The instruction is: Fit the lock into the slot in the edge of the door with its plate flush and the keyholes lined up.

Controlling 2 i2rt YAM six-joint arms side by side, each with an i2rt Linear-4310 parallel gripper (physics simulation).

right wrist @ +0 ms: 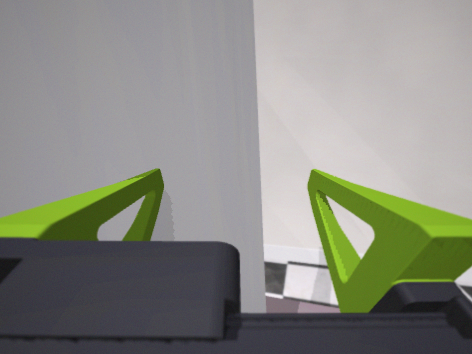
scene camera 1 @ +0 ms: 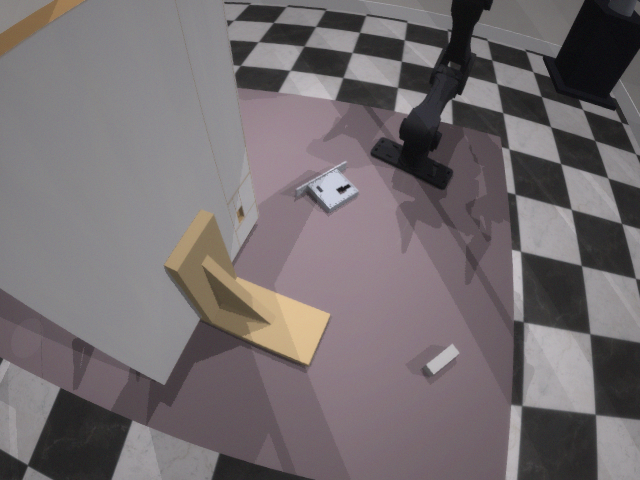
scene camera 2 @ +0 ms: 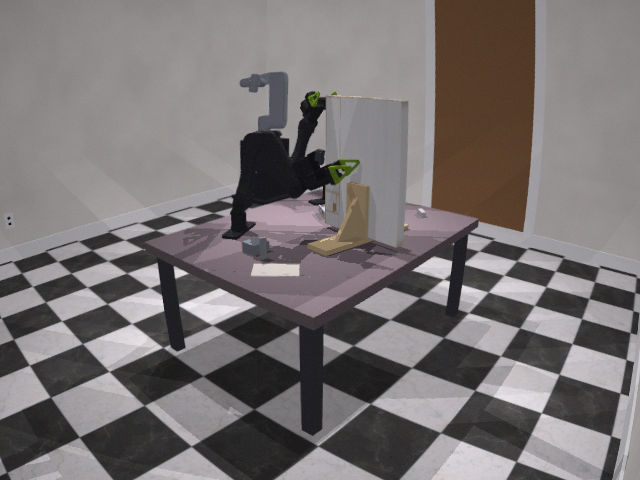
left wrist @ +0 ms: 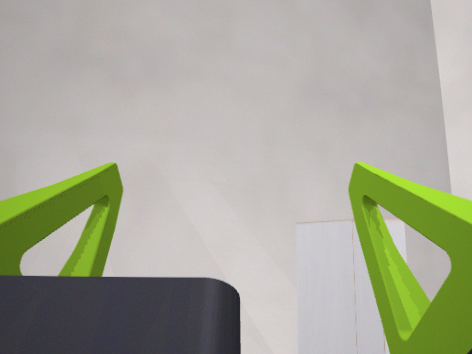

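Where they show: left gripper, fingertip midpoint: (scene camera 2: pixel 328 92) (left wrist: pixel 235 175); right gripper, fingertip midpoint: (right wrist: pixel 235 177) (scene camera 2: pixel 355 164); left arm's base at its link origin: (scene camera 1: pixel 411 163); right arm's base at its link origin: (scene camera 2: pixel 239 230).
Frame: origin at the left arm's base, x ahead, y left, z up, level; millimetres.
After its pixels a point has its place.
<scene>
The pale grey door (scene camera 1: pixel 118 155) @[y -160, x 547, z 404 mm] (scene camera 2: pixel 382 155) @[y -185, x 634, z 341 mm] (left wrist: pixel 325 280) @[y -163, x 532, z 427 mm] (right wrist: pixel 200 100) @[y -194, x 582, z 359 mm] stands upright. A small tan-lined opening (scene camera 1: pixel 240 213) @[y -198, x 381, z 84 mm] (scene camera 2: pixel 334 207) @[y -222, x 387, z 93 mm] shows low by its edge. The silvery lock (scene camera 1: pixel 333 190) @[y -107, x 193, z 18 mm] (scene camera 2: pixel 321 209) @[y -150, x 172, z 22 mm] lies on the table beside the door, its dark keyhole facing up and its long plate towards the door; it is mostly hidden in scene camera 2. My left gripper (scene camera 2: pixel 324 96) @[y -1, x -17, z 549 mm] (left wrist: pixel 235 175) @[y -1, x -17, z 549 mm] is open and empty, high near the door's top. My right gripper (scene camera 2: pixel 348 170) @[y -246, x 558, z 300 mm] (right wrist: pixel 235 177) @[y -246, x 558, z 300 mm] is open and empty, in front of the door's face, above a wooden support.
Wooden L-shaped supports (scene camera 1: pixel 289 317) @[y -24, x 479, z 18 mm] (scene camera 2: pixel 360 206) @[y -218, x 555, z 138 mm] brace the door on both sides. A small white block (scene camera 1: pixel 442 360) @[y 247, x 409, z 22 mm] (scene camera 2: pixel 421 212) @[y 234, x 418, z 18 mm] lies on the table (scene camera 1: pixel 392 423) @[y 225, x 544, z 0 mm] (scene camera 2: pixel 310 297) @[y -613, x 867, z 0 mm]. A blue-grey block with an upright part (scene camera 2: pixel 255 246) @[y -611, x 485, z 33 mm] and a flat cream plate (scene camera 2: pixel 275 269) @[y -609, x 635, z 1 mm] lie near the right arm's base.
</scene>
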